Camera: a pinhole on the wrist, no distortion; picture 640 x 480 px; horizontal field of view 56.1 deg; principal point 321.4 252.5 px. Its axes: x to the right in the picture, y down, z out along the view. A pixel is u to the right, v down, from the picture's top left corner.
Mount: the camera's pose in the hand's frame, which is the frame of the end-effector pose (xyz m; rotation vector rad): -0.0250 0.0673 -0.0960 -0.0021 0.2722 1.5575
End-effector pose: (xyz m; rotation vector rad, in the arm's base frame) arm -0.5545 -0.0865 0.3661 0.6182 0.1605 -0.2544
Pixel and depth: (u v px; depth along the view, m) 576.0 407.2 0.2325
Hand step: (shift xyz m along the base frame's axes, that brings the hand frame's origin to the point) 0.0237 0.0976 0.2221
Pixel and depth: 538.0 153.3 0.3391
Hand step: 0.1670 0.0569 0.2782
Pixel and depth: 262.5 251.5 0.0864
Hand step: 0.0105 0.0662 0.0343
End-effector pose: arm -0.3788 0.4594 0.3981 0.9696 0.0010 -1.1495
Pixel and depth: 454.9 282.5 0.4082
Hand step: 0.0523 -0.1881 0.3115
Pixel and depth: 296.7 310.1 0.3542
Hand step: -0.0289 -0.1587 0.2294
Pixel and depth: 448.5 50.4 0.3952
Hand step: 0.1279 -0.2783 0.2121
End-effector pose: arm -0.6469 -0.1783 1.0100 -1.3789 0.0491 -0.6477
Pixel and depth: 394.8 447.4 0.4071
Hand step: 0.1285 0.3265 -0.1338
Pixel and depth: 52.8 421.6 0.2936
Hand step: 0.0407 0.2253 0.0399
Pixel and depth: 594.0 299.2 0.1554
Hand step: 0.0736 0.0525 -0.1441
